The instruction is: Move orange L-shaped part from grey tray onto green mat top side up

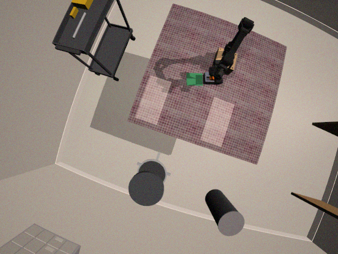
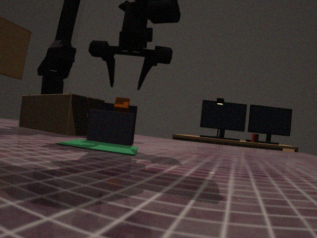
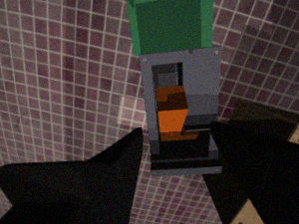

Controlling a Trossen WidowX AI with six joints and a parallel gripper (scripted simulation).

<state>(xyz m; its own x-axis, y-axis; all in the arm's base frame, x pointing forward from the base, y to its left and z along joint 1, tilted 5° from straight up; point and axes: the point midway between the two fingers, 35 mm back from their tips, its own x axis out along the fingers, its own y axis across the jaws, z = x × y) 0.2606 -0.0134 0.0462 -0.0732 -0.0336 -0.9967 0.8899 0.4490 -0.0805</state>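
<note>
Right now my gripper tip is 30 mm past the orange L-shaped part, 20 mm to the right of it and 80 mm above it. Round my gripper tip: green mat: 50 mm ahead, 140 mm to the right, 140 mm below.
</note>
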